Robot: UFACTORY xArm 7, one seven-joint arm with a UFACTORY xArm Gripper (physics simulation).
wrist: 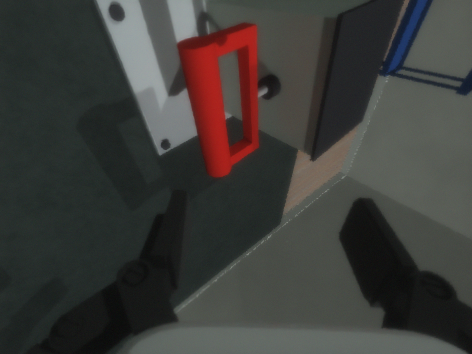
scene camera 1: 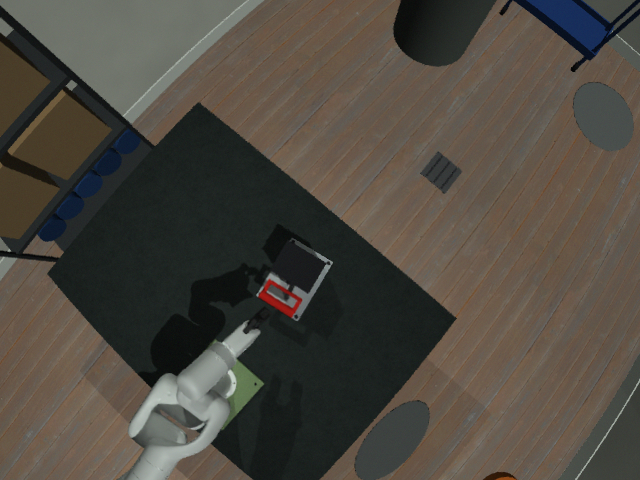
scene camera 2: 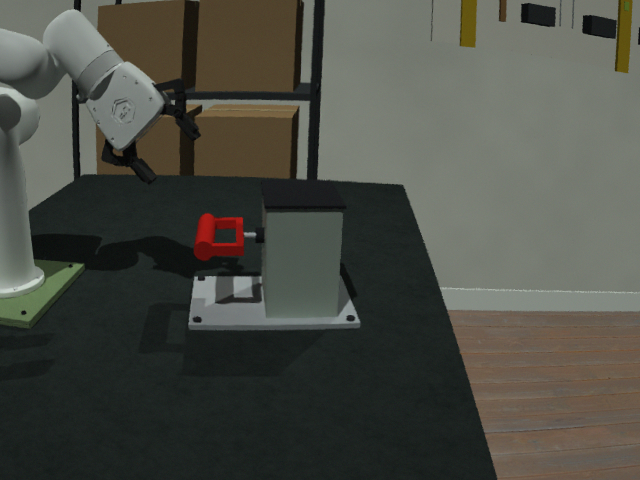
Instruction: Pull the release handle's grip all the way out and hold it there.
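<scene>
The release handle's red grip [scene camera 1: 295, 309] [scene camera 2: 205, 236] [wrist: 204, 107] is a round bar on a rectangular frame. A short metal rod [scene camera 2: 250, 235] joins it to a pale grey-green housing [scene camera 2: 303, 263] [wrist: 295, 70] with a dark top. The housing stands on a light base plate [scene camera 1: 305, 304] [scene camera 2: 227, 321] [wrist: 131, 65]. My gripper [scene camera 1: 266, 315] [scene camera 2: 171, 156] [wrist: 268, 213] is open and empty. In scene camera 2 it is above and to the left of the grip, apart from it, tilted down toward it. In the wrist view the grip lies beyond the fingertips, nearer the left finger.
The fixture stands on a dark table top [scene camera 1: 361, 330] [scene camera 2: 361, 413]. The arm's green mounting plate [scene camera 1: 248, 384] [scene camera 2: 56, 289] is on the arm's side of it. A shelf rack [scene camera 2: 315, 129] with cardboard boxes [scene camera 2: 247, 142] stands behind the table. A blue cart [scene camera 1: 568, 23] is farther off.
</scene>
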